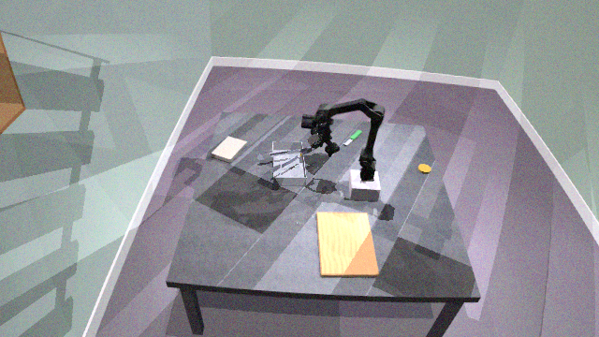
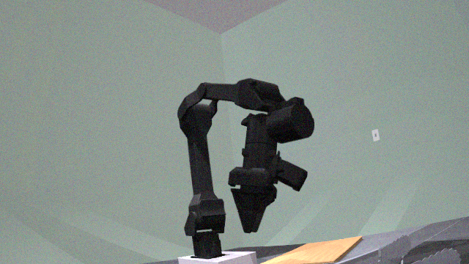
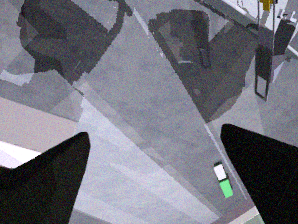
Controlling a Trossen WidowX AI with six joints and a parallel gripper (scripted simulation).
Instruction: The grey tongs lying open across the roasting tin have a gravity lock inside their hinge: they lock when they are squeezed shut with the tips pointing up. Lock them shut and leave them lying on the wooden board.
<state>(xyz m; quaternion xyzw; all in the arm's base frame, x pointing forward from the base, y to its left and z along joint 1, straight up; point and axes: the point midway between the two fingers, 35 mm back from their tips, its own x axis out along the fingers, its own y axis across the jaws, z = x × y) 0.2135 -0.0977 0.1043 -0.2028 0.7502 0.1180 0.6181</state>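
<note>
Now: the yellow piece 120 mm ahead of my gripper tip, 70 mm to the right of it and 80 mm below it. Also, from my gripper tip: wooden board 70 mm behind, 470 mm to the left, 140 mm below; then roasting tin 180 mm ahead, 50 mm to the right, 120 mm below; then flat block 510 mm ahead, 180 mm to the right, 140 mm below.
</note>
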